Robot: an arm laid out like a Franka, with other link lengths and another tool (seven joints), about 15 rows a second.
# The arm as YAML. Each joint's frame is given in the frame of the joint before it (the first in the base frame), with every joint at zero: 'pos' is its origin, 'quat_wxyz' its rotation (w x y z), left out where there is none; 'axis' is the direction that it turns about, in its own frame. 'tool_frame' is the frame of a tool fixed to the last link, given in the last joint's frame.
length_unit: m
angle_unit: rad
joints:
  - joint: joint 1
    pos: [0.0, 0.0, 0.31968]
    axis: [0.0, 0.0, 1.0]
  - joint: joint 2
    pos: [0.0, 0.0, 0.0]
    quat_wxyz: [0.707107, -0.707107, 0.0, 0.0]
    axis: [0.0, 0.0, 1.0]
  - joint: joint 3
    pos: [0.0, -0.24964, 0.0]
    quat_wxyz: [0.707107, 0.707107, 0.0, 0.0]
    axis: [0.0, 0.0, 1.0]
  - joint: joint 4
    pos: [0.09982, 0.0, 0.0]
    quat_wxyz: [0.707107, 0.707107, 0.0, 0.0]
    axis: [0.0, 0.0, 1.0]
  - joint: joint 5
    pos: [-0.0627, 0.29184, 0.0]
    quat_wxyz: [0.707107, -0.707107, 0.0, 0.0]
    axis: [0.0, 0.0, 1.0]
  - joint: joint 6
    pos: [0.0, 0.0, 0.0]
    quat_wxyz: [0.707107, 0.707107, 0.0, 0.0]
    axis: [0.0, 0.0, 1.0]
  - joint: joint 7
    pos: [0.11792, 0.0, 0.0]
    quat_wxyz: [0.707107, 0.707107, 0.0, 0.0]
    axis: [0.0, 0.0, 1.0]
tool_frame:
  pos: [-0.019, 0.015, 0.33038]
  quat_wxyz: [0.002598, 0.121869, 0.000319, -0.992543]
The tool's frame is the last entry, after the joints.
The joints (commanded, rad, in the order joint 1, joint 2, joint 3, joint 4, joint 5, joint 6, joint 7), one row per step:
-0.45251 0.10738 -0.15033 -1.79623 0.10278 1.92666 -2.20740
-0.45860 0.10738 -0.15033 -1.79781 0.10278 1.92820 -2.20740
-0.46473 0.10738 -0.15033 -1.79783 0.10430 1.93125 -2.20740
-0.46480 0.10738 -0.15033 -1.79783 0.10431 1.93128 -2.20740
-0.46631 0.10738 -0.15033 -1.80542 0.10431 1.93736 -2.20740
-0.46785 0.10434 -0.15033 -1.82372 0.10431 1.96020 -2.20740
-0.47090 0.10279 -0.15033 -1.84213 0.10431 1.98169 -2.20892
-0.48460 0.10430 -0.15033 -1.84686 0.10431 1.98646 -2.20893
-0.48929 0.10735 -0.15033 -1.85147 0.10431 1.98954 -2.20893
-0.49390 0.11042 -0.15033 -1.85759 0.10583 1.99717 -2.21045
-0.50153 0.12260 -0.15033 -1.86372 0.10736 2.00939 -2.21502
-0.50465 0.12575 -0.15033 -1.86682 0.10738 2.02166 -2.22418
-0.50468 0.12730 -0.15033 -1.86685 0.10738 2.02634 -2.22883
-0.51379 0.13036 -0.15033 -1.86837 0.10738 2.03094 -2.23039
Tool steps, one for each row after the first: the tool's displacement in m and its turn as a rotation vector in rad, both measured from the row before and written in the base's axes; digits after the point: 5 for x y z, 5 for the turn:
-0.00197 -0.00293 -0.00048 -0.00002 0.00007 -0.00624
-0.00092 -0.00324 0.00047 -0.00064 -0.00324 -0.00688
-0.00001 -0.00004 0.00000 -0.00001 -0.00003 -0.00008
-0.00122 -0.00044 -0.00248 0.00071 0.00137 -0.00213
0.00007 -0.00189 -0.00302 -0.00460 -0.00588 -0.00370
-0.00100 -0.00216 -0.00410 -0.00321 -0.00343 -0.00358
-0.00486 -0.00640 -0.00225 0.00053 0.00143 -0.01415
-0.00256 -0.00166 -0.00333 0.00225 0.00401 -0.00501
-0.00165 -0.00193 -0.00330 0.00133 0.00079 -0.00439
-0.00269 -0.00362 -0.00777 0.00255 0.00513 -0.00477
0.00074 -0.00306 -0.00131 -0.00508 -0.00458 0.00497
0.00100 -0.00085 -0.00018 -0.00258 -0.00238 0.00423
-0.00283 -0.00465 -0.00172 -0.00066 0.00031 -0.00795

